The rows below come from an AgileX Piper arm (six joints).
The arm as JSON. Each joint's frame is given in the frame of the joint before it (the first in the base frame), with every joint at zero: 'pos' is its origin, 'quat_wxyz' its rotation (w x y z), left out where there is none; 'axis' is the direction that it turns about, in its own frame. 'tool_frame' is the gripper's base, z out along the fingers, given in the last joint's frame.
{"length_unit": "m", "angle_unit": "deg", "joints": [
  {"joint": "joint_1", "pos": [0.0, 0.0, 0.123], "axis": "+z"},
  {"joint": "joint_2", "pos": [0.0, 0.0, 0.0], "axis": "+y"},
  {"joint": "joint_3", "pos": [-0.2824, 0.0, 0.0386], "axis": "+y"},
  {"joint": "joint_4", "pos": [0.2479, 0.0, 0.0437], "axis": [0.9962, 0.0, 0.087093]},
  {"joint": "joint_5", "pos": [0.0, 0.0, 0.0], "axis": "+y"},
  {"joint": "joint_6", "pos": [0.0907, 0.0, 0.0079], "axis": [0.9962, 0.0, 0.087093]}
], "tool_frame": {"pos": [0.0, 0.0, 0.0], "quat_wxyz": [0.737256, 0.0, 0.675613, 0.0]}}
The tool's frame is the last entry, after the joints.
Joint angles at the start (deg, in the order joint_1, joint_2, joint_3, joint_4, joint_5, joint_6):
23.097 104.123 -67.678 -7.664 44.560 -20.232
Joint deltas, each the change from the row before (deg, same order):
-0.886 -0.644 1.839 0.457 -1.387 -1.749
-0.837 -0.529 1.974 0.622 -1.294 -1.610
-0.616 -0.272 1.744 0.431 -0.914 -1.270
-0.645 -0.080 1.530 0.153 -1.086 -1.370
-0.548 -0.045 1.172 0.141 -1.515 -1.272
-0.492 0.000 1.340 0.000 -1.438 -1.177
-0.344 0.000 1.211 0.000 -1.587 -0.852
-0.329 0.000 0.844 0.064 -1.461 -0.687
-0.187 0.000 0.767 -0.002 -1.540 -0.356
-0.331 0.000 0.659 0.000 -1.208 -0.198
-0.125 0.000 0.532 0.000 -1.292 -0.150
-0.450 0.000 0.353 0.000 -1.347 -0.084
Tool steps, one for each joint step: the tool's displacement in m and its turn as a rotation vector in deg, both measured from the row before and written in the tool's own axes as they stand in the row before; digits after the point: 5 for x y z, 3 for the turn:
0.00731 -0.00144 0.00252 -0.165 -0.176 -0.672
0.00790 -0.00029 0.00351 -0.408 0.072 -0.461
0.00713 0.00074 0.00411 -0.489 0.444 -0.459
0.00634 -0.00003 0.00452 -0.240 0.341 -0.727
0.00409 -0.00059 0.00351 0.109 -0.336 -0.704
0.00486 0.00024 0.00414 0.036 -0.056 -0.783
0.00372 0.00062 0.00361 0.156 -0.320 -0.592
0.00241 -0.00013 0.00246 0.274 -0.530 -0.365
0.00160 0.00023 0.00213 0.372 -0.666 -0.220
0.00214 -0.00045 0.00182 0.296 -0.438 0.085
0.00084 0.00005 0.00139 0.376 -0.653 -0.058
0.00115 -0.00201 0.00098 0.581 -0.774 0.328

